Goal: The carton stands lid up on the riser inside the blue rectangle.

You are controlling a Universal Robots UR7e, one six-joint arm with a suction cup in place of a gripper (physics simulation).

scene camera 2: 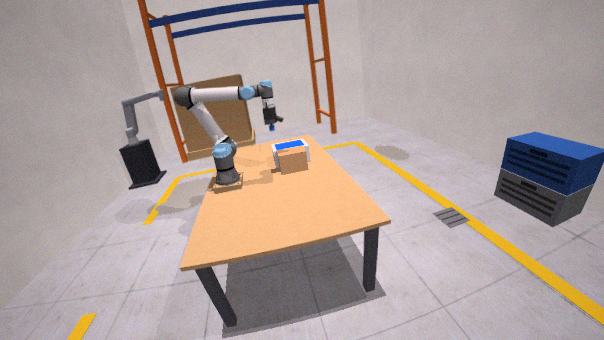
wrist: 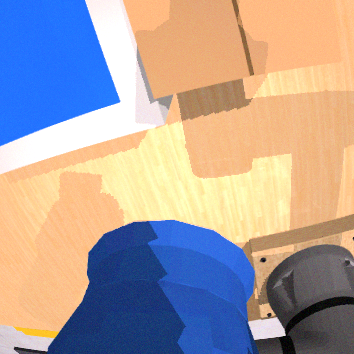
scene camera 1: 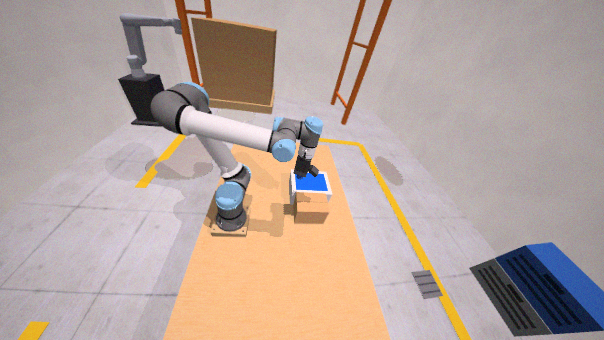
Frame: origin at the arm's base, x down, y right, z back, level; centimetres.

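Seen in the pictures: end effector, tool point: (scene camera 2: pixel 272 130) (wrist: pixel 168 286) (scene camera 1: pixel 299 177); arm's base, origin of the base link: (scene camera 2: pixel 228 180) (wrist: pixel 311 279) (scene camera 1: pixel 231 218).
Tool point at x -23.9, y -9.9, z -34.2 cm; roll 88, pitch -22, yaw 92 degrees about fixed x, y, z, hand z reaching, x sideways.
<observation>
Pixels of each thing's top centre, then the offset from my tool point to it. Level surfaces: height alone.
- brown carton, middle of its top: (scene camera 1: pixel 312 201) (scene camera 2: pixel 290 150) dx +14.6, dy +4.7, dz -9.3 cm
- white riser, middle of its top: (scene camera 1: pixel 310 181) (scene camera 2: pixel 289 144) dx +15.6, dy -11.9, dz -11.1 cm
- blue rectangle, middle of its top: (scene camera 1: pixel 310 181) (scene camera 2: pixel 289 144) dx +15.6, dy -11.9, dz -11.1 cm
- wooden table, its level: dx +27.6 cm
The brown carton (scene camera 1: pixel 311 212) (scene camera 2: pixel 293 162) (wrist: pixel 197 50) stands on the table against the near side of the white riser (scene camera 1: pixel 293 192) (scene camera 2: pixel 275 152) (wrist: pixel 60 140). A dark seam crosses its upper face in the wrist view. The blue rectangle (scene camera 1: pixel 315 183) (scene camera 2: pixel 289 145) (wrist: pixel 45 65) lies on the riser's top, with no carton on it. My gripper (scene camera 1: pixel 300 175) (scene camera 2: pixel 272 128) (wrist: pixel 170 240), a blue suction cup below a black body, hangs above and left of the riser's top in the second scene view. It is open, touching nothing. In the wrist view, part of the carton and riser is cut off.
The wooden table (scene camera 1: pixel 270 290) (scene camera 2: pixel 285 215) carries the arm's base (scene camera 1: pixel 230 225) (scene camera 2: pixel 227 180) left of the carton. A second arm's black pedestal (scene camera 1: pixel 142 95) (scene camera 2: pixel 142 162), a brown panel (scene camera 1: pixel 240 65) and an orange rack (scene camera 1: pixel 367 55) (scene camera 2: pixel 327 70) stand behind. Stacked crates (scene camera 1: pixel 555 285) (scene camera 2: pixel 550 160) stand right.
</observation>
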